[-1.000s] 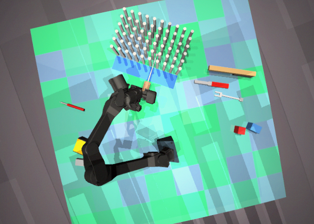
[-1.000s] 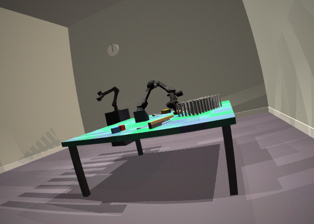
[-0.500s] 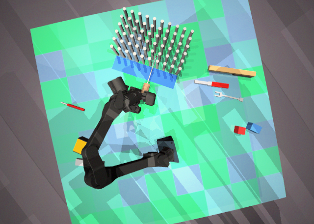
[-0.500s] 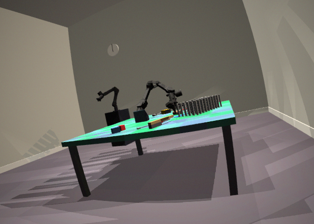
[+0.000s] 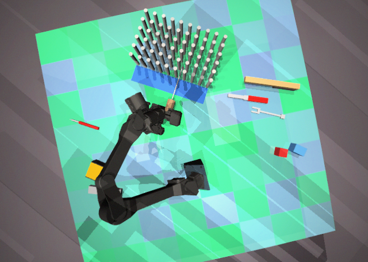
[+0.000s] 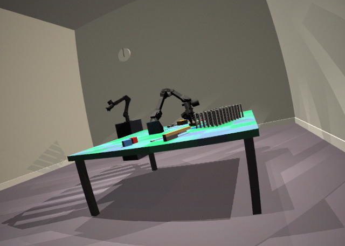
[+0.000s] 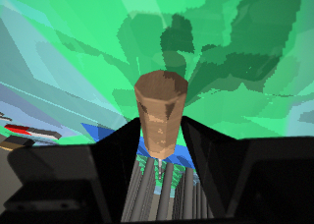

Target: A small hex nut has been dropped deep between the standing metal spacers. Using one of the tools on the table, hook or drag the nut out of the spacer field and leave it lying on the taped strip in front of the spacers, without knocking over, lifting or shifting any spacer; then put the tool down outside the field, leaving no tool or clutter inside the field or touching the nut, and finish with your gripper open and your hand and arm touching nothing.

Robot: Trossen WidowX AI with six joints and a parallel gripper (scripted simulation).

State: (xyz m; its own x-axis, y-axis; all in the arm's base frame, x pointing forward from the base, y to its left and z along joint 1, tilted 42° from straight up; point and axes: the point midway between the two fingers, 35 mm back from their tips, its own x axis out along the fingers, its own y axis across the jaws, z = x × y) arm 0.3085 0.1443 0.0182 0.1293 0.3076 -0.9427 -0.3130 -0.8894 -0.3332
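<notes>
The wire hook tool lies 10 cm ahead of my gripper tip and 4 cm to the right of it. From my gripper tip the other things lie so: red screwdriver: 3 cm behind, 44 cm to the left, 1 cm below; hex nut: 20 cm ahead, 8 cm to the right, 2 cm below; blue taped strip: 12 cm ahead, 1 cm to the right, 2 cm below.
</notes>
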